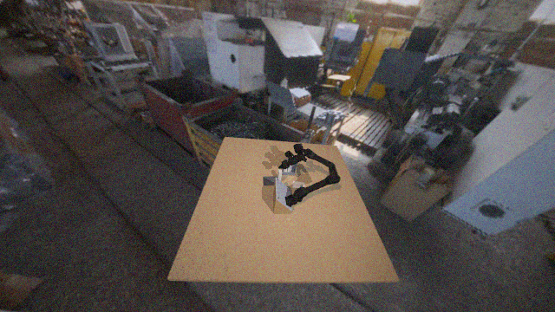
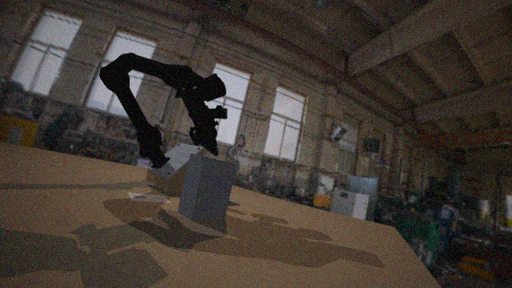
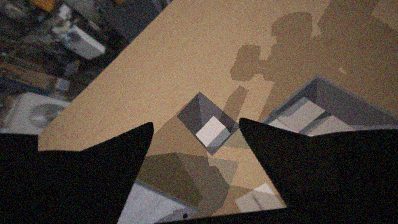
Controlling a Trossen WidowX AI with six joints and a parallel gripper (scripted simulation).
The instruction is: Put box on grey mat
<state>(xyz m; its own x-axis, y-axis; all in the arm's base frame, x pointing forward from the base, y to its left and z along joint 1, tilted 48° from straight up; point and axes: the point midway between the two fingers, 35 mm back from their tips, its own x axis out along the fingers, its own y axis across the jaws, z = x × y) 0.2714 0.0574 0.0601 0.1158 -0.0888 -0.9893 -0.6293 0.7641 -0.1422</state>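
Right now my gripper tip is 6 cm to the right of the grey mat and 17 cm above it. From my gripper tip the other things lie so: paper 6 cm behind, 17 cm to the right, 18 cm below.
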